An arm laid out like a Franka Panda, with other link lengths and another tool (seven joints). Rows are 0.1 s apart.
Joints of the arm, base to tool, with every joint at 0 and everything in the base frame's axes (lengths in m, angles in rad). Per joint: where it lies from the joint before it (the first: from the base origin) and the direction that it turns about. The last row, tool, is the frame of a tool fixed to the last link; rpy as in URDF.
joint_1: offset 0.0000 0.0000 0.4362 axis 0 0 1
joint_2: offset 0.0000 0.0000 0.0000 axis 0 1 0
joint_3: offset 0.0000 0.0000 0.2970 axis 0 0 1
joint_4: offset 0.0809 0.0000 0.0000 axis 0 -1 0
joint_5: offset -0.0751 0.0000 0.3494 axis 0 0 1
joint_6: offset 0.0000 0.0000 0.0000 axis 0 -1 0
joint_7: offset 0.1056 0.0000 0.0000 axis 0 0 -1
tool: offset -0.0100 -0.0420 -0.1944 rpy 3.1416 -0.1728 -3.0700
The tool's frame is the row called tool.
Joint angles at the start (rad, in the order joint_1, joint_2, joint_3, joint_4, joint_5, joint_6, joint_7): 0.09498, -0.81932, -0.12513, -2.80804, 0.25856, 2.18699, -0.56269
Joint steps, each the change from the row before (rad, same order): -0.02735, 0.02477, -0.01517, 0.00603, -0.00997, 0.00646, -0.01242; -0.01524, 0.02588, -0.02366, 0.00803, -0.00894, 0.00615, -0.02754; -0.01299, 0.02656, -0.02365, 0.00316, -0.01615, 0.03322, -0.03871; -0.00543, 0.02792, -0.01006, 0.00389, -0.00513, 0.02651, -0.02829; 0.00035, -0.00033, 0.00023, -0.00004, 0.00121, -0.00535, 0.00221
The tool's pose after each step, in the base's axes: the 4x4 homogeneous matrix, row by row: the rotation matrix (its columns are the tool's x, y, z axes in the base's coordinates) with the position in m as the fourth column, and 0 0 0 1 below. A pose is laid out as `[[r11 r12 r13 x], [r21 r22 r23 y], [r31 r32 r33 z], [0 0 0 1]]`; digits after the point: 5 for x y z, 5 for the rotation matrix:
[[-0.87714 -0.47766 0.04971 0.34328], [-0.45791 0.86307 0.21315 -0.02926], [-0.14471 0.16420 -0.97575 0.44330], [0 0 0 1]]
[[-0.88023 -0.47233 0.04580 0.34653], [-0.45332 0.86548 0.21315 -0.04206], [-0.14032 0.16686 -0.97594 0.43869], [0 0 0 1]]
[[-0.87662 -0.47714 0.06225 0.35290], [-0.45742 0.86648 0.19996 -0.05681], [-0.14935 0.14682 -0.97782 0.43518], [0 0 0 1]]
[[-0.87214 -0.48445 0.06843 0.35847], [-0.46533 0.86453 0.18987 -0.06424], [-0.15114 0.13375 -0.97942 0.43090], [0 0 0 1]]
[[-0.87313 -0.48335 0.06343 0.35755], [-0.46455 0.86441 0.19233 -0.06351], [-0.14779 0.13847 -0.97928 0.43021], [0 0 0 1]]

